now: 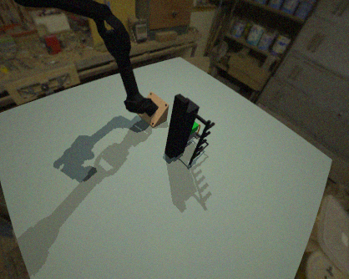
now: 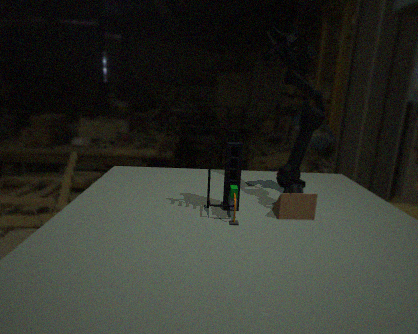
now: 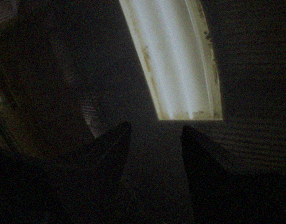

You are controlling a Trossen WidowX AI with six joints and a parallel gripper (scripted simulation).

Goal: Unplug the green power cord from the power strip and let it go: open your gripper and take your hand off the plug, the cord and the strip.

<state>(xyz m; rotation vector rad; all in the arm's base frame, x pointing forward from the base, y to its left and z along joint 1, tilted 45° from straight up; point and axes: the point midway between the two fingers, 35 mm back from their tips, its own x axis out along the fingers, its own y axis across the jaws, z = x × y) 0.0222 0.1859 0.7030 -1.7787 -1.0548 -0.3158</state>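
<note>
Right now the green plug is 150 mm ahead of my gripper tip, 390 mm to the left of it and 600 mm below it.
</note>
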